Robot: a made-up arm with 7 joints.
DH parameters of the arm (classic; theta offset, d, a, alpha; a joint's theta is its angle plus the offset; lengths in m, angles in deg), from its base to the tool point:
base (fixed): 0 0 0 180
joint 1: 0 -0.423 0 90
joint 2: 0 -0.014 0 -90
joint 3: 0 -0.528 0 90
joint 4: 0 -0.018 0 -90
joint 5: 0 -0.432 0 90
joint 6: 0 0 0 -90
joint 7: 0 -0.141 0 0
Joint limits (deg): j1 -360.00..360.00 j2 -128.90..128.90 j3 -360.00..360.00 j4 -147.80..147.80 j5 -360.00..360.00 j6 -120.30..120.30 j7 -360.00..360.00
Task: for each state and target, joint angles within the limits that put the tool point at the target. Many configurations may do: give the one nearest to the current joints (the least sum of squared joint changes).
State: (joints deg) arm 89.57 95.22 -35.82 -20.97 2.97 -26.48 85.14
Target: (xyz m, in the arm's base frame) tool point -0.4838 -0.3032 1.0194
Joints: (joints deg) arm 110.12 71.39 -37.09 -70.77 2.50 -41.12 85.14
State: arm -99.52 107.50 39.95 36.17 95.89 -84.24 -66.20
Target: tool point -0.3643 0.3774 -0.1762
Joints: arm -132.92 108.83 13.86 62.86 102.27 -97.96 -66.20
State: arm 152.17 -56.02 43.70 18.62 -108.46 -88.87 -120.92
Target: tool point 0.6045 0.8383 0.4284
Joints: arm 135.16 -87.03 47.44 5.69 -104.97 -62.86 -120.92
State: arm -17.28 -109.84 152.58 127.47 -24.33 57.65 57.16
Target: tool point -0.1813 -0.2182 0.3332
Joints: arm 10.95 -83.21 127.82 134.35 -34.75 78.35 57.16
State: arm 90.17 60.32 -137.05 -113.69 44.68 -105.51 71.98
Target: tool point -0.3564 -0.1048 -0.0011
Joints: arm 115.13 107.21 -152.33 -98.79 43.86 -87.72 71.98
